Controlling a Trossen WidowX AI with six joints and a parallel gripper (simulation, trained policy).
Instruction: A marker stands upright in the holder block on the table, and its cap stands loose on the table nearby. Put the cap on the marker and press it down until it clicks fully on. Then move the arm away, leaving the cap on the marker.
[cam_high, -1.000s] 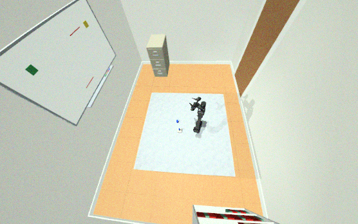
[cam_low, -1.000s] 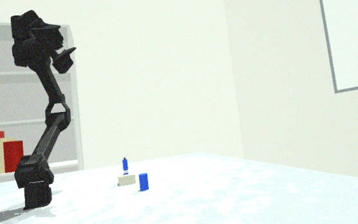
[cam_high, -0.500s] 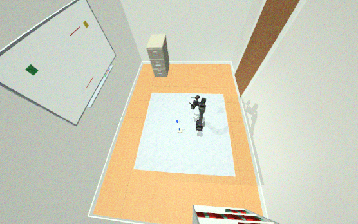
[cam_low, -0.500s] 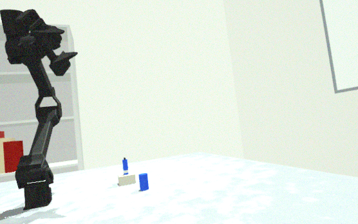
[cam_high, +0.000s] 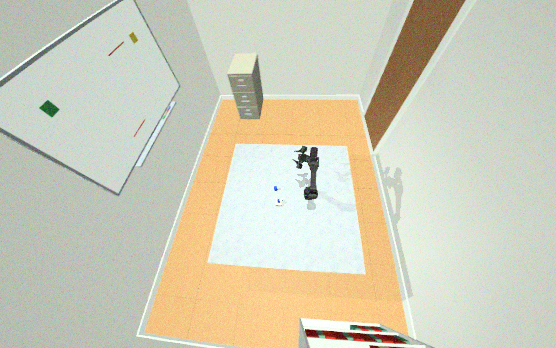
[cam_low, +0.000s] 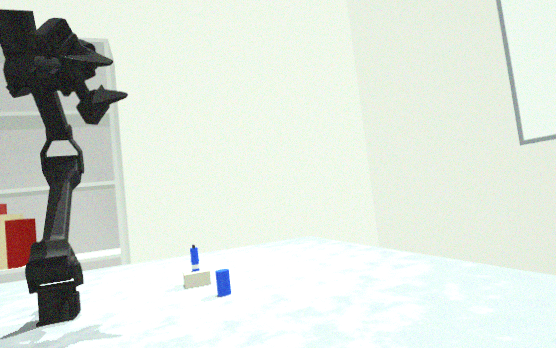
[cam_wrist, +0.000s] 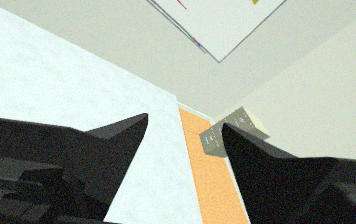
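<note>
Now: gripper tip 40 cm above the blue cap, 16 cm short of it and 12 cm to the right of it. The rest, counted from my gripper tip: cream holder block (41 cm below, 27 cm to the left, 12 cm ahead).
</note>
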